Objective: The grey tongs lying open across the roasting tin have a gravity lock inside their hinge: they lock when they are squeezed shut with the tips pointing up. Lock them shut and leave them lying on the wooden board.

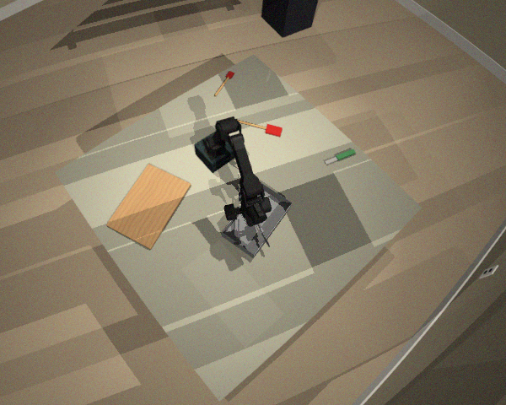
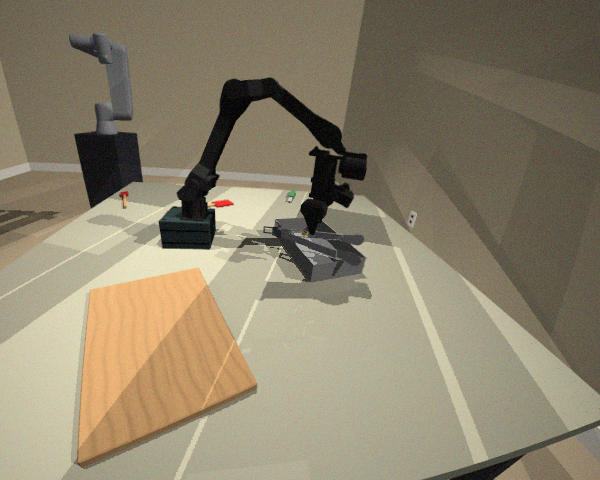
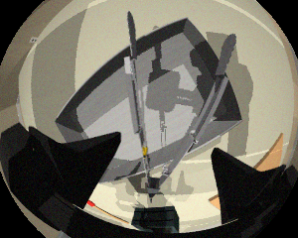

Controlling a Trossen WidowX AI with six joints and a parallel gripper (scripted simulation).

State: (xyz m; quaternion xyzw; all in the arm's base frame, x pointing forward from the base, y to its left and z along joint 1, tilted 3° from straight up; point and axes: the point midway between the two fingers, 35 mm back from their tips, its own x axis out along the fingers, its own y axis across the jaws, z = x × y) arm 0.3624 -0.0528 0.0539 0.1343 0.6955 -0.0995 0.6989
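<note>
Now: the grey roasting tin 10 mm ahead of my gripper tip, 50 mm to the left of it and 80 mm below it. Round my gripper tip: red spatula: 410 mm behind, 360 mm to the left, 100 mm below; then wooden board: 320 mm behind, 320 mm to the right, 100 mm below.
</note>
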